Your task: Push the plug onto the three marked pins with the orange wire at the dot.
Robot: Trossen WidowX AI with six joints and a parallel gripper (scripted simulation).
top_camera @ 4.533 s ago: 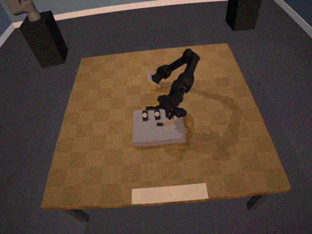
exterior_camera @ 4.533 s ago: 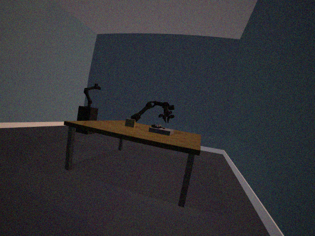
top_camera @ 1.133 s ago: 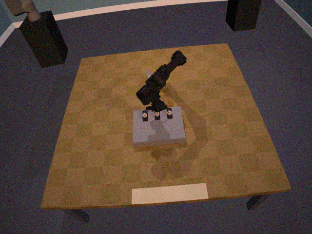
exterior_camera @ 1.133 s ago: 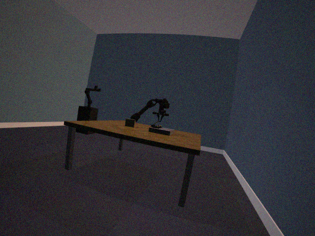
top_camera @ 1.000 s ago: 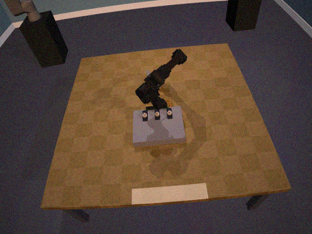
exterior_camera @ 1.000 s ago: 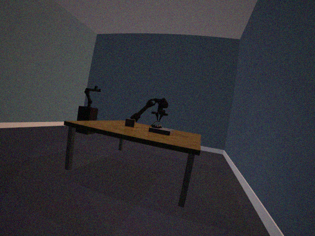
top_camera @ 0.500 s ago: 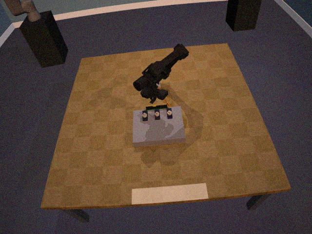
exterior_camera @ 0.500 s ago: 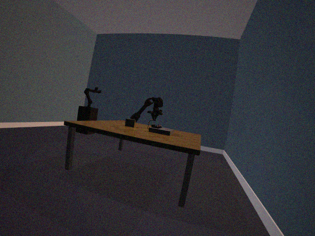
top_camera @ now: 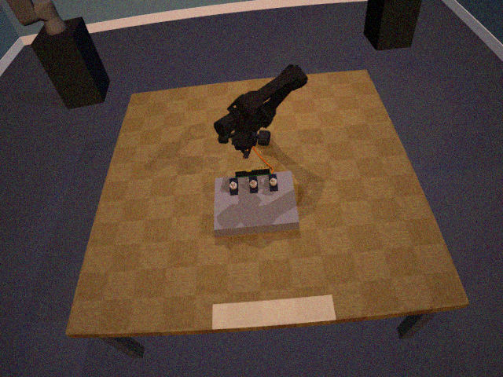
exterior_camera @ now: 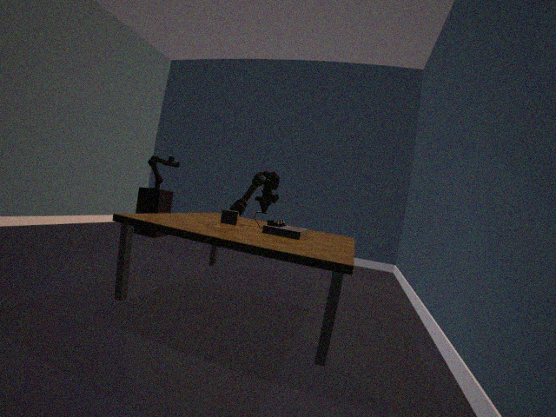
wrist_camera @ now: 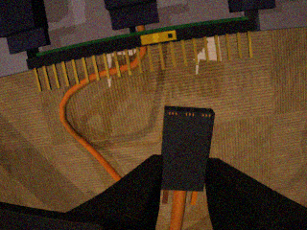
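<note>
The yellow band lies 5 cm ahead of my gripper tip and 5 cm below it. Also, from my gripper tip: dark dot 5 cm ahead, 1 cm to the right, 5 cm below; servo 10 cm ahead, 1 cm to the left, 7 cm below; pin row 5 cm ahead, 1 cm to the left, 6 cm below.
</note>
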